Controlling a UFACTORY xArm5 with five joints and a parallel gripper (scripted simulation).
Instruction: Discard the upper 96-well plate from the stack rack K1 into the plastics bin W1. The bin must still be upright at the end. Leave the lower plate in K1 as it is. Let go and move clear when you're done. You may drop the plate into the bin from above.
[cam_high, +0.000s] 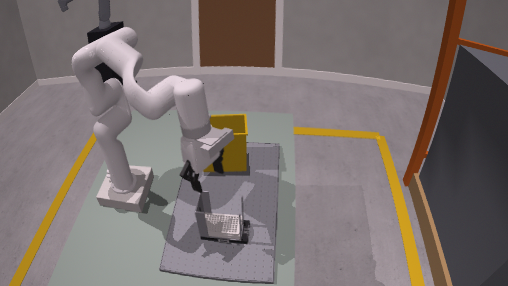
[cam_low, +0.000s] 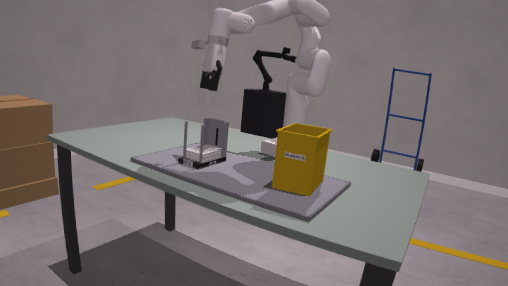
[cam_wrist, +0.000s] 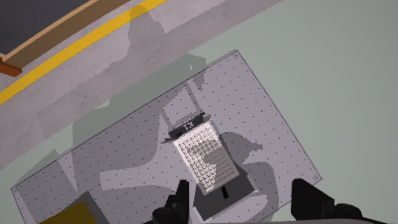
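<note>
Now: the grey back panel 5 cm behind my hand, 1 cm to the left of it and 19 cm below it. Also, from my hand: yellow plastics bin (9 cm behind, 37 cm to the left, 18 cm below); then thin upright post (9 cm ahead, 19 cm below).
</note>
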